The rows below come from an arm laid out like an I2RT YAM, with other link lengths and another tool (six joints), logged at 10 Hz.
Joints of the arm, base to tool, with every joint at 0 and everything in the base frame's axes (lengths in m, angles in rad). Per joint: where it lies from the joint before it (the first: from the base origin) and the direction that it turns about. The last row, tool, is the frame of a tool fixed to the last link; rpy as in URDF.
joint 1: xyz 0 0 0.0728 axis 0 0 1
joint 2: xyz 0.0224 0.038 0.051 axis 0 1 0
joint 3: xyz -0.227 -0.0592 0 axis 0 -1 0
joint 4: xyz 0.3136 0.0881 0.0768 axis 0 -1 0
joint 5: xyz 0.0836 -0.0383 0.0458 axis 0 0 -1
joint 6: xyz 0.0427 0 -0.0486 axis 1 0 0
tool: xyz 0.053 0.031 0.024 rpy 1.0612 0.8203 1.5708
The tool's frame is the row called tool.
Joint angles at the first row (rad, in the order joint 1, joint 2, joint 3, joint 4, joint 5, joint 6):
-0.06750 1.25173 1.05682 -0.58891 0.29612 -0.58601
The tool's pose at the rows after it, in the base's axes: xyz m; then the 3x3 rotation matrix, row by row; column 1 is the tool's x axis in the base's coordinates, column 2 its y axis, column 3 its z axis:
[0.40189, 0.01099, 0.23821], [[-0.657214, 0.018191, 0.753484], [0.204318, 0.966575, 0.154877], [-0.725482, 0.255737, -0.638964]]
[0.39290, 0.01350, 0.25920], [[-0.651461, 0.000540, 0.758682], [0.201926, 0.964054, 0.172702], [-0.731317, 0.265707, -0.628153]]
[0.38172, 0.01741, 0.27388], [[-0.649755, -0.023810, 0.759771], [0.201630, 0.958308, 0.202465], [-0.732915, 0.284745, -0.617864]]
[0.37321, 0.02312, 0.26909], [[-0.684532, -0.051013, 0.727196], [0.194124, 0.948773, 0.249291], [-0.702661, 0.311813, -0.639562]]
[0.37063, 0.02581, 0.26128], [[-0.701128, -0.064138, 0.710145], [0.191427, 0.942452, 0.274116], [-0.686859, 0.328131, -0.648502]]
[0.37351, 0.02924, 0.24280], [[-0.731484, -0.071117, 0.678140], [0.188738, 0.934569, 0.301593], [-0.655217, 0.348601, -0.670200]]
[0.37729, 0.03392, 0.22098], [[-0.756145, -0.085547, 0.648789], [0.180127, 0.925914, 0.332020], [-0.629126, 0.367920, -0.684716]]
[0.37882, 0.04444, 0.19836], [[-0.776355, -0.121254, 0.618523], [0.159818, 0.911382, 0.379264], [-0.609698, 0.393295, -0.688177]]
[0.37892, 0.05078, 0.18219], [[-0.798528, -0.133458, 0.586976], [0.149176, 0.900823, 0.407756], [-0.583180, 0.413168, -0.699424]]
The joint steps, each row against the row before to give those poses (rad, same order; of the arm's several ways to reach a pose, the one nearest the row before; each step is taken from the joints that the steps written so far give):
0.00002 -0.01376 0.04293 -0.06748 -0.00001 0.00309
-0.00001 -0.03521 0.03382 -0.05680 -0.01839 -0.00302
0.00001 -0.04138 0.01229 -0.04600 -0.03063 -0.00155
0.00149 -0.01394 -0.01067 -0.03993 -0.04452 -0.01075
0.00004 -0.00461 -0.02143 -0.00167 -0.02456 -0.00459
0.00305 0.02745 -0.02457 0.01226 -0.02455 -0.00309
0.00610 0.02918 -0.03674 0.03519 -0.02604 -0.00610
0.01837 0.02145 -0.04915 0.05052 -0.03687 -0.00770
0.01080 0.02606 -0.02155 0.01709 -0.02299 -0.00308

